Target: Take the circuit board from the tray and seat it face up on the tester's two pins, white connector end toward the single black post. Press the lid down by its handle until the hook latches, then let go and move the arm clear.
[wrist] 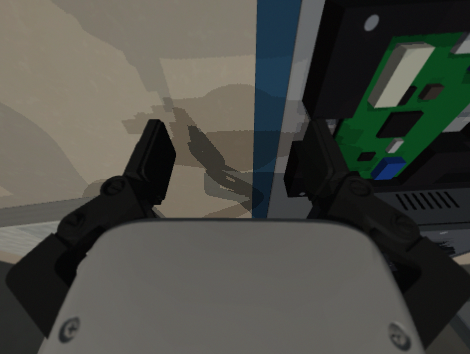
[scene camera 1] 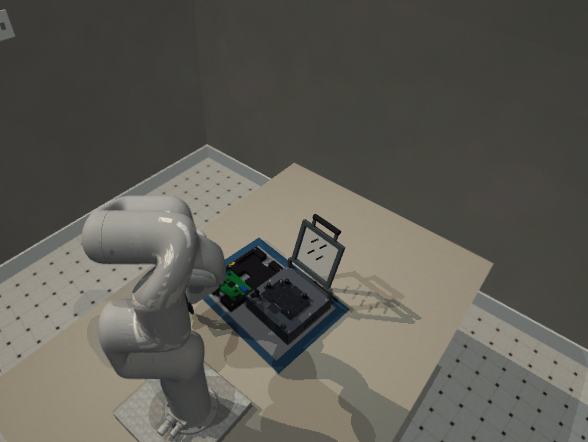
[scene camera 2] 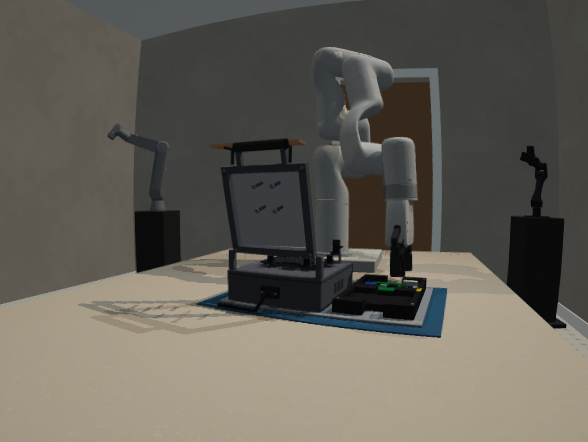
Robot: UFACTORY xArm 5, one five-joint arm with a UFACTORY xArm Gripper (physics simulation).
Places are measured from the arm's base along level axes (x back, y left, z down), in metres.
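Pixels of known places: gripper, fingertip midpoint: (wrist: 236, 136) (scene camera 1: 203, 302) (scene camera 2: 401, 273); arm's base at its link origin: (scene camera 1: 191, 408).
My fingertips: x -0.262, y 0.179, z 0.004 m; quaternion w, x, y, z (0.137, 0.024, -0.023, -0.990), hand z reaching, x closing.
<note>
Ahead of a thing's pixels: the offset from my fingertips to its top centre. "pt": to the spot under its first point. Level surfaces: height alone.
The green circuit board @(dx -0.100, dy -0.030, dz -0.002 m) (scene camera 1: 234, 287) (scene camera 2: 386, 288) (wrist: 425, 112) lies face up, askew in the black tray (scene camera 1: 256, 270) (scene camera 2: 382, 302) (wrist: 332, 65). In the wrist view its white connector @(dx -0.087, dy +0.010, dz -0.002 m) (wrist: 404, 75) is at the upper end and a blue part at the lower end. The tester (scene camera 1: 270, 323) (scene camera 2: 300, 294) stands beside the tray; its lid (scene camera 1: 336, 266) (scene camera 2: 229, 210) is raised, with the black handle @(dx -0.262, dy -0.244, dz -0.251 m) (scene camera 1: 326, 224) (scene camera 2: 261, 145) on top. My gripper (scene camera 2: 400, 272) (wrist: 236, 136) is open and empty, above and beside the tray; the arm mostly hides it in scene camera 1.
A blue mat @(dz +0.023 m) (scene camera 1: 278, 364) (scene camera 2: 434, 327) (wrist: 277, 30) lies under tester and tray on the beige table @(dz +0.025 m) (scene camera 1: 400, 265) (scene camera 2: 250, 380). An upright black piece @(pt dx -0.078, dy -0.139, dz -0.057 m) (scene camera 2: 336, 251) stands at the tester's arm side. A cable (scene camera 2: 245, 306) leaves the tester's back.
</note>
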